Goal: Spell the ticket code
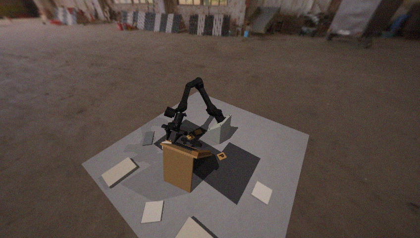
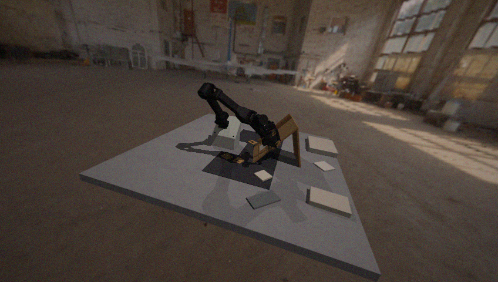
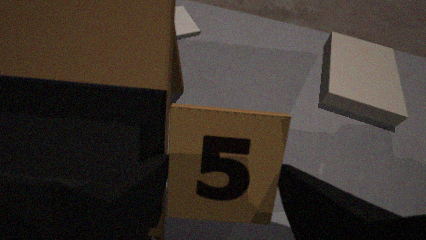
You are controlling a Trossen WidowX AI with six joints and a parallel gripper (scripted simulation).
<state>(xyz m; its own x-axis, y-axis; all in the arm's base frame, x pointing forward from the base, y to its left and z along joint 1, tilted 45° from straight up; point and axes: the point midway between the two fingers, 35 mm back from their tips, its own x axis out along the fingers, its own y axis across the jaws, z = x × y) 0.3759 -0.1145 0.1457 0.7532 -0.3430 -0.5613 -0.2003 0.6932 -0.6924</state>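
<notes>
Right now the white ticket is 80 mm behind my gripper tip, 130 mm to the left of it and 80 mm below it. Round my gripper tip: small white card (30 mm behind, 110 mm to the right, 150 mm below); then dark mat (200 mm behind, 170 mm to the left, 160 mm below); then letter tile (right at my gripper tip).
</notes>
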